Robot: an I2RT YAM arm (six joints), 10 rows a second.
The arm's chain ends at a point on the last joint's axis. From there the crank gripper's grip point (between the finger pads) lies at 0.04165 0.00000 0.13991 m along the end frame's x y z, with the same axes.
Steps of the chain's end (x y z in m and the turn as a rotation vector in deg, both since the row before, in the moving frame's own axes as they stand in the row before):
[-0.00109, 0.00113, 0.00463, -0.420, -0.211, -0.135]
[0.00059, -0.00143, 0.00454, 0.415, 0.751, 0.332]
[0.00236, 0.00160, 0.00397, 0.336, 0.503, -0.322]
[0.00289, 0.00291, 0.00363, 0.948, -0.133, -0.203]
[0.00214, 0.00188, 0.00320, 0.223, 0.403, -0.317]
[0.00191, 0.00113, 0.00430, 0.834, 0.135, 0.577]
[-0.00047, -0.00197, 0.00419, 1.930, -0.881, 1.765]
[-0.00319, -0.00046, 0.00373, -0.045, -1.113, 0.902]
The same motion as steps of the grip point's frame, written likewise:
[-0.00160, 0.00206, 0.00478, -0.420, -0.211, -0.135]
[0.00242, -0.00219, 0.00398, 0.415, 0.751, 0.332]
[0.00358, 0.00054, 0.00360, 0.336, 0.503, -0.322]
[0.00256, 0.00045, 0.00371, 0.948, -0.133, -0.203]
[0.00312, 0.00110, 0.00290, 0.223, 0.403, -0.317]
[0.00225, -0.00048, 0.00419, 0.834, 0.135, 0.577]
[-0.00257, -0.00544, 0.00476, 1.930, -0.881, 1.765]
[-0.00592, 0.00028, 0.00451, -0.045, -1.113, 0.902]

